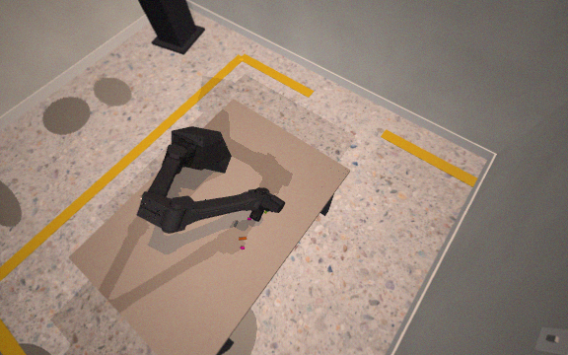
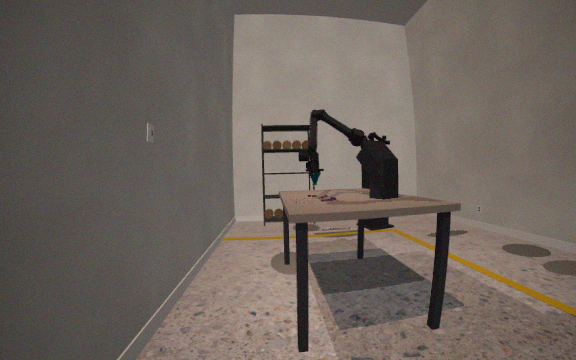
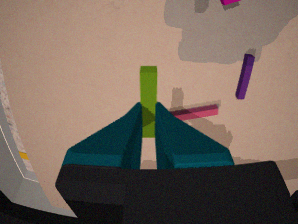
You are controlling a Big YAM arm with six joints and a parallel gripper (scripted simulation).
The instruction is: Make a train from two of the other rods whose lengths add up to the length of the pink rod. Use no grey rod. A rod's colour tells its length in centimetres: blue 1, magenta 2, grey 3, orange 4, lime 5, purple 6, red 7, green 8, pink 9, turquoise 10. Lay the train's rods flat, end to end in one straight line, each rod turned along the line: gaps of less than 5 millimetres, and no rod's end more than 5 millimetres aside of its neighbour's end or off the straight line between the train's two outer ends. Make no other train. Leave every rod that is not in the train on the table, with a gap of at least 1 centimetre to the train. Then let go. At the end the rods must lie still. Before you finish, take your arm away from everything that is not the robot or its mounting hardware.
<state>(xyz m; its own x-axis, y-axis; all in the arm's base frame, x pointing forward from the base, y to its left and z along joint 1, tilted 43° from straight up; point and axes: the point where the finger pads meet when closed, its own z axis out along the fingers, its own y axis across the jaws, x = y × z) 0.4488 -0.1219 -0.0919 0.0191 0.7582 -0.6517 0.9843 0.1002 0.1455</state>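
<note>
Right now my hand is 18 cm to the left of the orange rod, 10 cm above it and 7 cm past it. Round my hand: purple rod (12 cm behind, 10 cm below, 2 cm to the left); then lime rod (1 cm to the right, 1 cm below); then pink rod (10 cm below, 8 cm to the left, 5 cm behind).
</note>
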